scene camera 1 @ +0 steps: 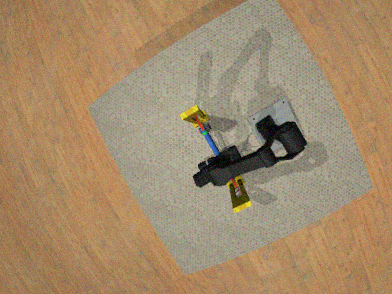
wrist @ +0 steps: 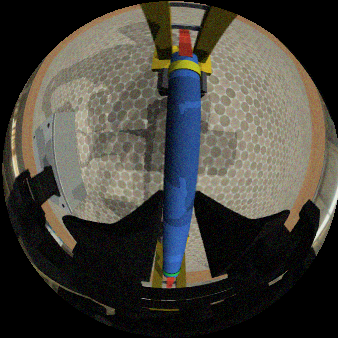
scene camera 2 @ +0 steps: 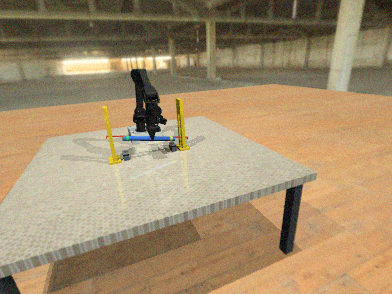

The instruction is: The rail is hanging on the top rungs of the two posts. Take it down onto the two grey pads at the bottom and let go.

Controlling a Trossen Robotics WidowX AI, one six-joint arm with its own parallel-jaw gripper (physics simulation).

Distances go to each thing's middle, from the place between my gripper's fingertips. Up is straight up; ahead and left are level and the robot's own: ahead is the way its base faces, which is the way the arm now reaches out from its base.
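Blue rail (wrist: 182, 125): 1 cm above my hand, 1 cm to the right of it.
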